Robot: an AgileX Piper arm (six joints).
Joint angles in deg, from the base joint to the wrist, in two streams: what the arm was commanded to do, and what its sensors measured. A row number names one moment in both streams.
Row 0, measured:
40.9 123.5 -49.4 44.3 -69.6 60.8
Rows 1 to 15, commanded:
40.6 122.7 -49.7 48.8 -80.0 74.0
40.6 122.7 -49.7 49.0 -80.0 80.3
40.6 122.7 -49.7 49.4 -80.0 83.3
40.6 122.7 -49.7 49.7 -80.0 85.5
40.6 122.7 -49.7 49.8 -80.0 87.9
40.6 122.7 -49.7 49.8 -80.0 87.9
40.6 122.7 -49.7 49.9 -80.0 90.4
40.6 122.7 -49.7 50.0 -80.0 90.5
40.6 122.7 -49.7 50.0 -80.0 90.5
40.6 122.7 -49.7 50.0 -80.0 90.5
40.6 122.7 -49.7 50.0 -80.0 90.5
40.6 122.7 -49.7 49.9 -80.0 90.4
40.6 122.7 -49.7 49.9 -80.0 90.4
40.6 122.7 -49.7 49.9 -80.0 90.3
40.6 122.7 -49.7 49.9 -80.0 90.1
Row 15, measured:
41.3 123.0 -49.6 44.8 -69.6 89.1
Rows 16 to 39, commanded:
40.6 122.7 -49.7 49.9 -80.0 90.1
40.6 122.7 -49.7 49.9 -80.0 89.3
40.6 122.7 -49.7 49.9 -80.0 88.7
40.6 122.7 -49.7 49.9 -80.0 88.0
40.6 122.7 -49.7 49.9 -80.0 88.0
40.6 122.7 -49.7 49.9 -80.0 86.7
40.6 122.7 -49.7 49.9 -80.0 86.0
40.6 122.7 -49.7 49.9 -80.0 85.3
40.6 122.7 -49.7 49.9 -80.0 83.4
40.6 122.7 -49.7 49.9 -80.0 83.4
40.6 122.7 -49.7 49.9 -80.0 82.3
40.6 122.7 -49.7 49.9 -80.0 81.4
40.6 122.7 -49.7 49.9 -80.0 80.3
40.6 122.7 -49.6 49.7 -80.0 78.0
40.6 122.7 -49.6 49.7 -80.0 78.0
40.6 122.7 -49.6 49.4 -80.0 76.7
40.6 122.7 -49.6 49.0 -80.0 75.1
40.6 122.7 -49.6 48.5 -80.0 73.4
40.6 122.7 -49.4 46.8 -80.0 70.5
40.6 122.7 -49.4 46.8 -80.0 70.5
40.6 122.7 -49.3 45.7 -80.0 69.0
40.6 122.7 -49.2 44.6 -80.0 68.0
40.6 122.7 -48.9 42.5 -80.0 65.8
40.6 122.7 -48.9 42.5 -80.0 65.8
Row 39, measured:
41.3 123.0 -49.4 43.7 -69.2 70.3
